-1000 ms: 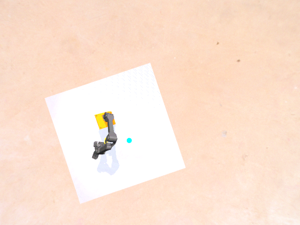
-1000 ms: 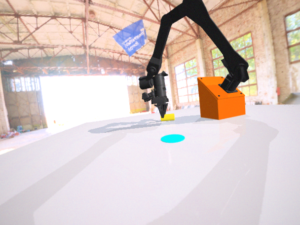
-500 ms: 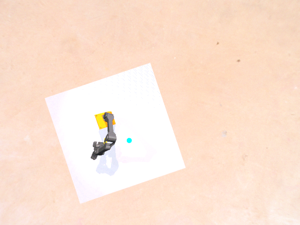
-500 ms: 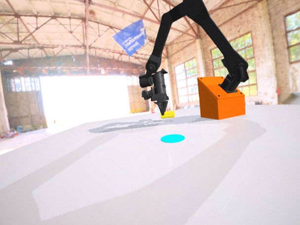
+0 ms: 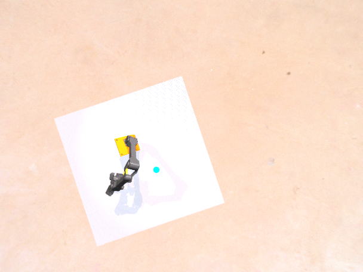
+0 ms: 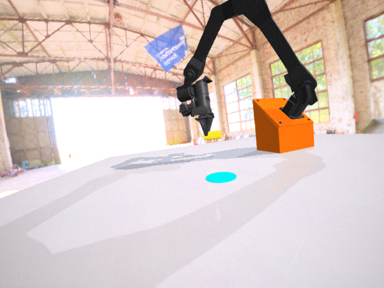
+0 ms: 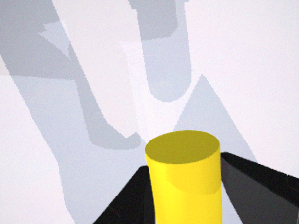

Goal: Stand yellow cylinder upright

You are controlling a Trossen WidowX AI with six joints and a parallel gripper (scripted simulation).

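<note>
The cyan circle lies 7 cm ahead of my gripper tip, 26 cm to the left of it and 7 cm below it. Also, from my gripper tip: yellow cylinder 2 cm behind, 1 cm to the left.
</note>
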